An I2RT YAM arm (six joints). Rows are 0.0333 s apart.
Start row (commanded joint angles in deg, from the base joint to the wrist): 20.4, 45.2, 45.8, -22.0, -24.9, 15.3
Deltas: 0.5, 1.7, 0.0, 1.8, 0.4, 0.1; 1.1, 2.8, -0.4, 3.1, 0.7, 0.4; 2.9, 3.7, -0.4, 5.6, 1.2, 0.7; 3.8, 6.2, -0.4, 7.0, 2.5, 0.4; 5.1, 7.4, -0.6, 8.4, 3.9, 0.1; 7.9, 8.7, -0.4, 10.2, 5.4, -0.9; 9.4, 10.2, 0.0, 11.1, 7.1, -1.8; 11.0, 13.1, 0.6, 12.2, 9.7, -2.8; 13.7, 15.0, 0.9, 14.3, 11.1, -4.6; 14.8, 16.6, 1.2, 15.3, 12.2, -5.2; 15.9, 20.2, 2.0, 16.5, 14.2, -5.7; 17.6, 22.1, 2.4, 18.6, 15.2, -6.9; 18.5, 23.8, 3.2, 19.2, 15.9, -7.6; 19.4, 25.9, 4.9, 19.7, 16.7, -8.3; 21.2, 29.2, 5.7, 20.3, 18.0, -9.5
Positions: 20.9, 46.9, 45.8, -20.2, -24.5, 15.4; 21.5, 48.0, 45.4, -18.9, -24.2, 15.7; 23.3, 48.9, 45.4, -16.4, -23.7, 16.0; 24.2, 51.4, 45.4, -15.0, -22.4, 15.7; 25.5, 52.6, 45.2, -13.6, -21.0, 15.4; 28.3, 53.9, 45.4, -11.8, -19.5, 14.4; 29.8, 55.4, 45.8, -10.9, -17.8, 13.5; 31.4, 58.3, 46.4, -9.8, -15.2, 12.5; 34.1, 60.2, 46.7, -7.7, -13.8, 10.7; 35.2, 61.8, 47.0, -6.7, -12.7, 10.1; 36.3, 65.4, 47.8, -5.5, -10.7, 9.6; 38.0, 67.3, 48.2, -3.4, -9.7, 8.4; 38.9, 69.0, 49.0, -2.8, -9.0, 7.7; 39.8, 71.1, 50.7, -2.3, -8.2, 7.0; 41.6, 74.4, 51.5, -1.7, -6.9, 5.8
